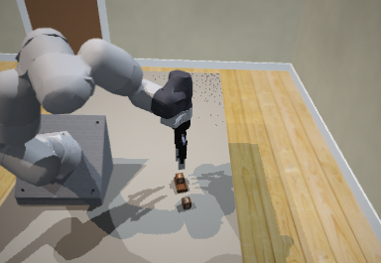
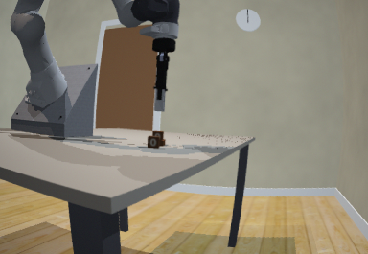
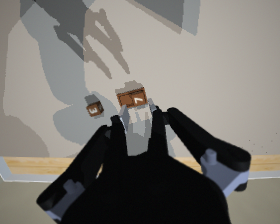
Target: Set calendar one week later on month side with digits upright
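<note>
My hand is 20 mm to the left of the brown tray and 130 mm above it.
</note>
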